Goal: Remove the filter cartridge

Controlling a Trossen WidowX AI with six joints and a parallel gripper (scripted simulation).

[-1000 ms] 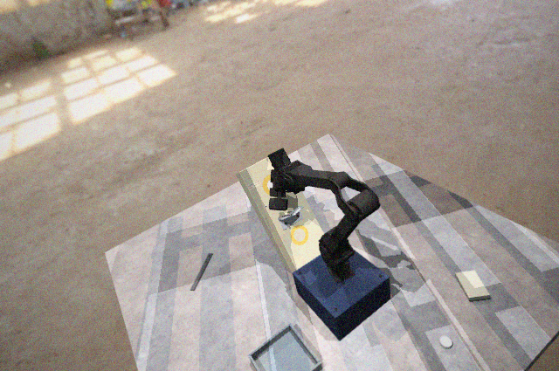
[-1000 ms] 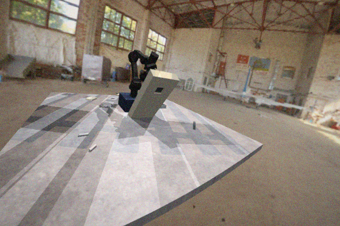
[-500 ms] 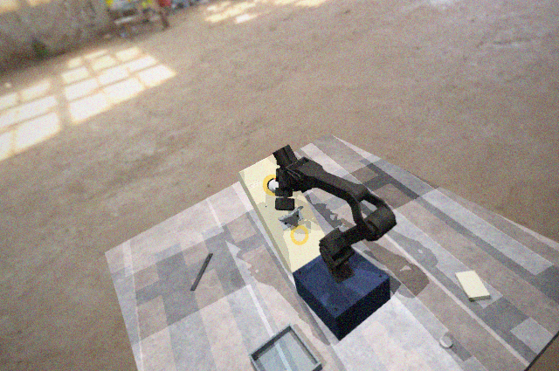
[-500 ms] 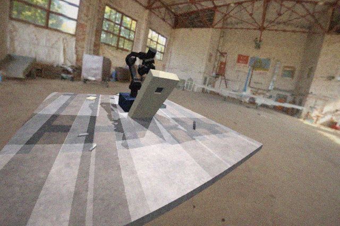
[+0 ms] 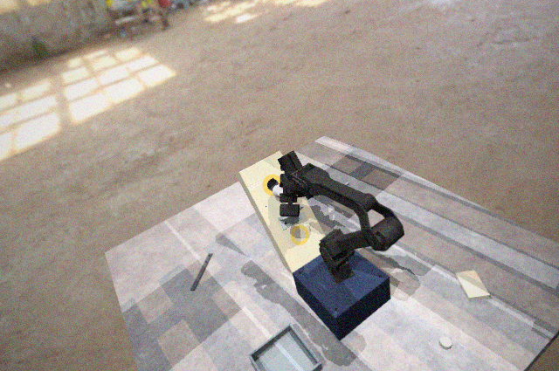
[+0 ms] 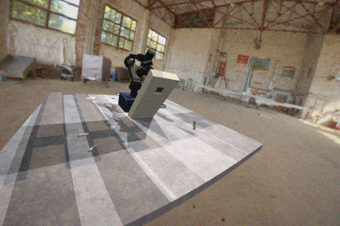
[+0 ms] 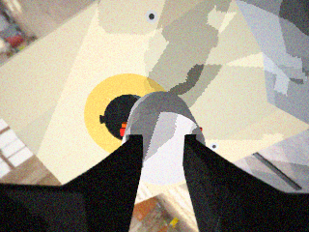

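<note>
Now: the round white filter cartridge 10 mm ahead of my gripper tip and 10 mm below it. The rest, counted from my gripper tip: grey-blue tray: 390 mm behind, 210 mm to the left, 270 mm below; cream service panel: 30 mm ahead, 90 mm below.
</note>
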